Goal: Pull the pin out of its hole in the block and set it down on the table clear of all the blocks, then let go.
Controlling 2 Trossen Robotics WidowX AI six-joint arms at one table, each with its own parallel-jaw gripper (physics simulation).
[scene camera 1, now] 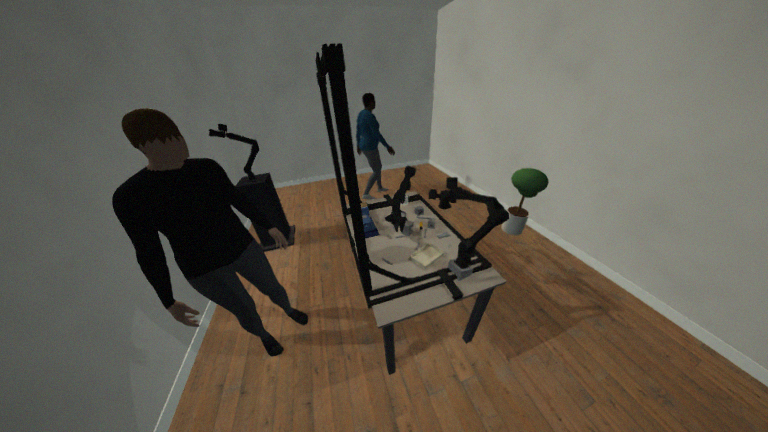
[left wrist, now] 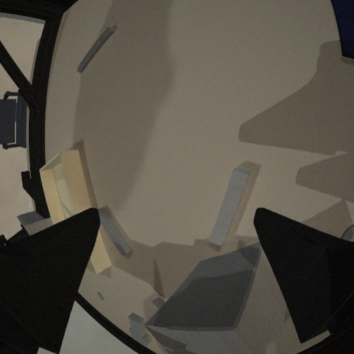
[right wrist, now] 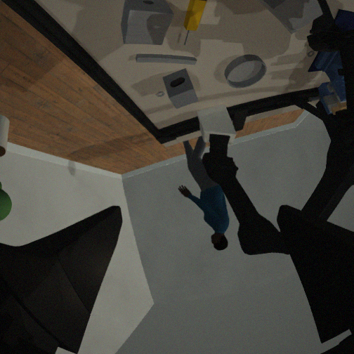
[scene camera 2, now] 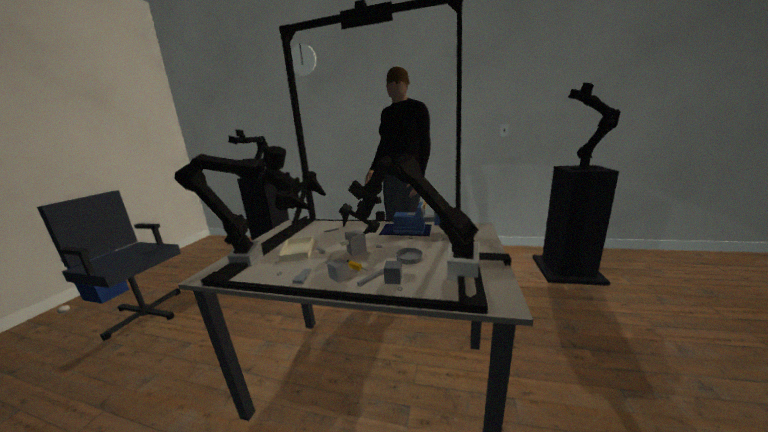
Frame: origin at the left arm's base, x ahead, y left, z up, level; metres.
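Seen in the pictures: left gripper, between the fingertips: (scene camera 1: 399,231); right gripper, between the fingertips: (scene camera 1: 437,196) (scene camera 2: 317,201); left arm's base, origin of its link: (scene camera 2: 463,251); right arm's base, origin of its link: (scene camera 1: 461,264) (scene camera 2: 243,248).
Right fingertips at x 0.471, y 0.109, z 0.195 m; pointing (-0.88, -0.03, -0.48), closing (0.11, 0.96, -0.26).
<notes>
Pixels of each thing's top centre, then the offset from my right fingertips to it.
- tall grey block, centre of its top: (scene camera 2: 354,233) (scene camera 1: 407,222) dx -0.022, dy -0.203, dz -0.195 m
- second grey block, centre of its top: (scene camera 2: 337,262) (scene camera 1: 431,220) dx -0.045, dy +0.001, dz -0.225 m
- smaller block, centre of its top: (scene camera 2: 392,264) dx -0.243, dy -0.024, dz -0.225 m
- cream tray, centre of its top: (scene camera 2: 296,245) (scene camera 1: 427,253) dx +0.255, dy -0.159, dz -0.254 m
- yellow-handled tool, centre of its top: (scene camera 2: 356,264) dx -0.082, dy -0.071, dz -0.267 m
- round dish, centre of its top: (scene camera 2: 409,253) dx -0.259, dy -0.193, dz -0.264 m
A tall grey block (scene camera 2: 355,244) (left wrist: 215,295) stands on the table. A second grey block (scene camera 2: 338,270) (right wrist: 143,29) and a smaller block (scene camera 2: 392,272) (right wrist: 183,96) stand nearer the front in scene camera 2; each shows a hole in the right wrist view. I cannot make out a pin in any block. My left gripper (scene camera 1: 397,228) (scene camera 2: 358,221) (left wrist: 178,217) is open and empty, above the table near the tall block, which shows below and between its fingers in the left wrist view. My right gripper (scene camera 1: 436,198) (scene camera 2: 313,196) (right wrist: 202,214) is open and empty, raised and pointing away from the table top.
A cream tray (scene camera 2: 296,248) (left wrist: 81,185), a grey rod (left wrist: 96,49), a flat bar (left wrist: 231,206) and a short bar (left wrist: 116,232) lie around. A yellow-handled tool (scene camera 2: 354,265) (right wrist: 195,15) lies between blocks. A round dish (scene camera 2: 409,255) (right wrist: 245,71) and blue object (scene camera 2: 409,221) are farther right.
</notes>
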